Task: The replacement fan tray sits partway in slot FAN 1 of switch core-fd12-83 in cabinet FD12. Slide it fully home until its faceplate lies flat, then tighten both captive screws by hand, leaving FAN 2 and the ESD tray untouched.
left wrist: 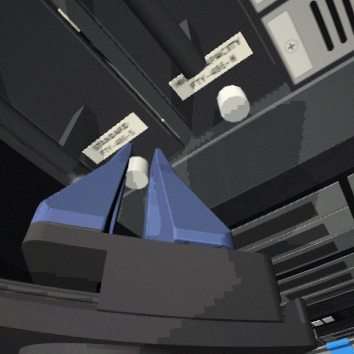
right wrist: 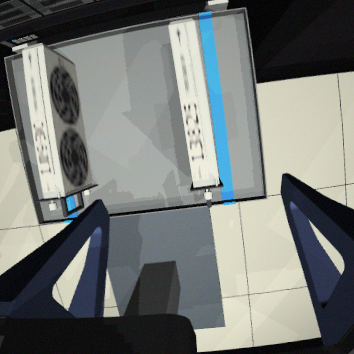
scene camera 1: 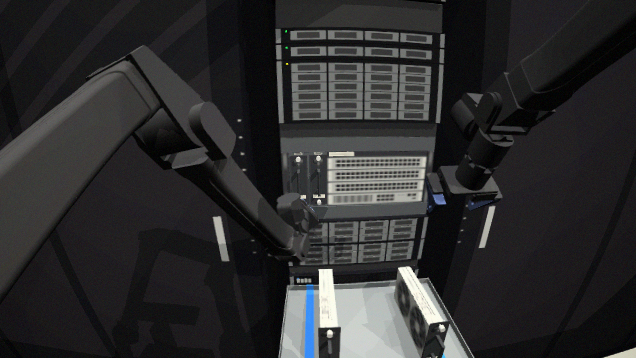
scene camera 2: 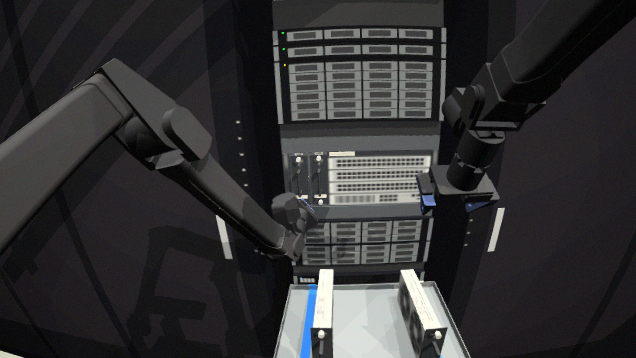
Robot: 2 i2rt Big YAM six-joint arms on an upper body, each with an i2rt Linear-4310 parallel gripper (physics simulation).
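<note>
The left-hand fan tray, taken as FAN 1, [scene camera 1: 298, 175] [scene camera 2: 298, 176] [left wrist: 100, 95] has a dark faceplate, a bar handle and a STANDARD label. Its upper captive screw [scene camera 1: 298, 159] [scene camera 2: 298, 159] shows in the scene views. My left gripper [scene camera 1: 307, 204] [scene camera 2: 307, 204] [left wrist: 141, 154] is shut on its white lower captive screw [left wrist: 136, 172], near the fingertips. Whether the faceplate lies fully flat cannot be told. The neighbouring FAN 2 tray [scene camera 1: 318, 175] [scene camera 2: 318, 175] [left wrist: 155, 62] stands beside it. My right gripper [scene camera 1: 457, 202] [scene camera 2: 452, 202] [right wrist: 190, 194] is open and empty, right of the switch.
The grey ESD tray [scene camera 1: 367, 320] [scene camera 2: 367, 320] [right wrist: 110, 100] stands below the cabinet front. It holds two fan modules, one [scene camera 1: 327, 300] [scene camera 2: 324, 300] [right wrist: 192, 105] beside a blue strip and one [scene camera 1: 417, 305] [scene camera 2: 420, 305] [right wrist: 70, 125] with two fans. Servers fill the rack above and below the switch.
</note>
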